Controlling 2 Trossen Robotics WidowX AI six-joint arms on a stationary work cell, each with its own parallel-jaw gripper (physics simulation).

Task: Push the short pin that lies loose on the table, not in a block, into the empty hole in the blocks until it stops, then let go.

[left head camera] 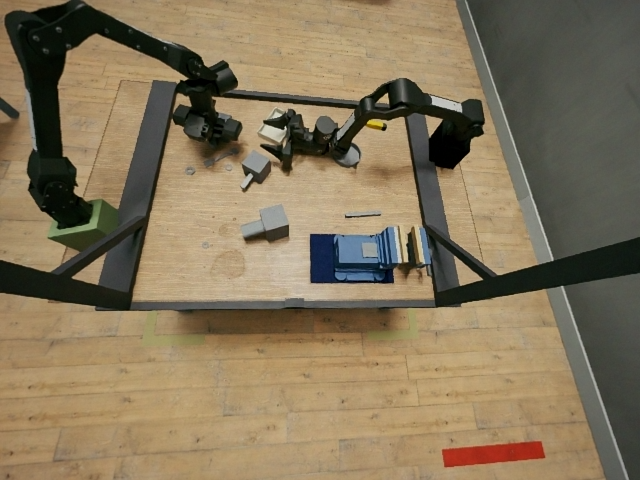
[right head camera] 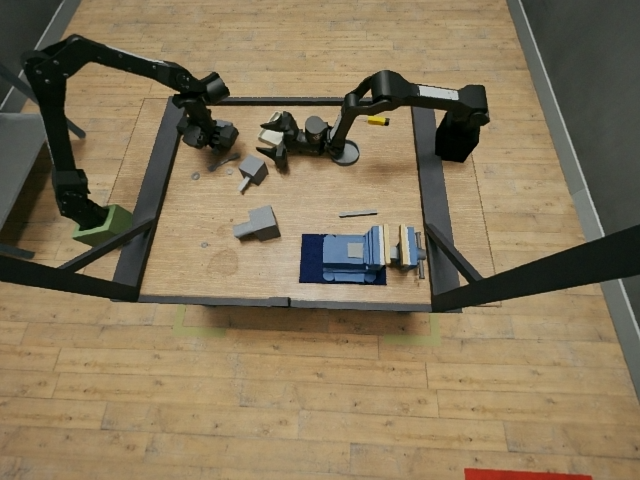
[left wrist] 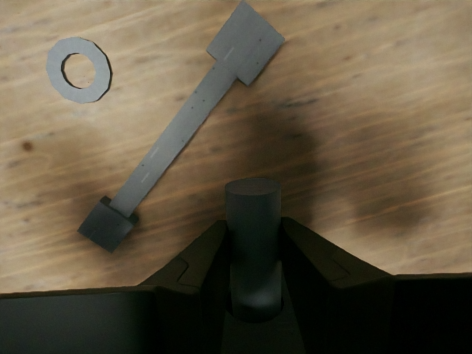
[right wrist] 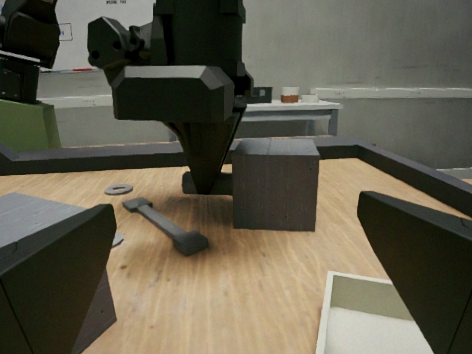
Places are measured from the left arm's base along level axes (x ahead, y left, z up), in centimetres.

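Where they show: left gripper, fingertip midpoint: (left head camera: pixel 214 142) (right head camera: pixel 217 149) (left wrist: pixel 253 229) (right wrist: pixel 207 188); right gripper, fingertip midpoint: (left head camera: pixel 261 133) (right head camera: pixel 258 137) (right wrist: pixel 238 209); left arm's base at its link origin: (left head camera: pixel 76 216) (right head camera: pixel 94 220) (right wrist: pixel 16 100); right arm's base at its link origin: (left head camera: pixel 456 135) (right head camera: pixel 463 125).
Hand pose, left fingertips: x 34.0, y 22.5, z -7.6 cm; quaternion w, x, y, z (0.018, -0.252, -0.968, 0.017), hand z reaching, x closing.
Observation:
Things, the pixels of their top centre, and the offset from my left fingertips.
- dark grey cylindrical pin at its top centre: (left wrist: pixel 257 285) (right wrist: pixel 222 172) dx +0.7, dy +1.2, dz +1.5 cm
- grey block at its top centre: (right wrist: pixel 276 145) (left head camera: pixel 218 120) (right head camera: pixel 220 127) dx +3.0, dy +5.1, dz +3.9 cm
- spanner-like bar at its top centre: (left wrist: pixel 171 141) (right wrist: pixel 158 216) (left head camera: pixel 221 156) (right head camera: pixel 223 161) dx +1.0, dy -4.5, dz -1.4 cm
- washer at its top centre: (left wrist: pixel 78 71) (right wrist: pixel 106 239) dx +2.6, dy -8.7, dz -1.8 cm
- cream tray at its top centre: (left head camera: pixel 277 124) (right head camera: pixel 276 127) dx +21.7, dy +4.0, dz +0.1 cm
- thin bar at its top centre: (right head camera: pixel 358 212) (left head camera: pixel 363 213) dx +40.4, dy -34.9, dz -0.9 cm
- yellow-handled tool at its top centre: (right head camera: pixel 373 118) (left head camera: pixel 371 122) dx +55.9, dy -0.8, dz -0.3 cm
A dark grey cylindrical pin (left wrist: pixel 253 210) (right wrist: pixel 191 183) lies level between the fingertips of my left gripper (left wrist: pixel 253 229) (right wrist: pixel 207 188), which is shut on it. In the left wrist view the pin's far end enters a dark round hole. In the right wrist view its thick part reaches the side face of a grey block (right wrist: pixel 275 185); its thin end is hidden. I cannot tell how deep it sits. My right gripper (left head camera: pixel 267 135) (right head camera: pixel 260 137) is open and empty, facing that block from a distance. Two other blocks (left head camera: pixel 256 165) (left head camera: pixel 275 221) have pins sticking out.
A spanner-like bar (left head camera: pixel 221 157) (left wrist: pixel 175 135) (right wrist: pixel 162 222) and a washer (left wrist: pixel 102 75) lie near the left gripper. A cream tray (left head camera: pixel 264 135) (right wrist: pixel 324 320) is by the right fingers. A blue vise (left head camera: pixel 354 253), a thin bar (left head camera: pixel 362 214) and a yellow-handled tool (left head camera: pixel 375 124) lie farther right.

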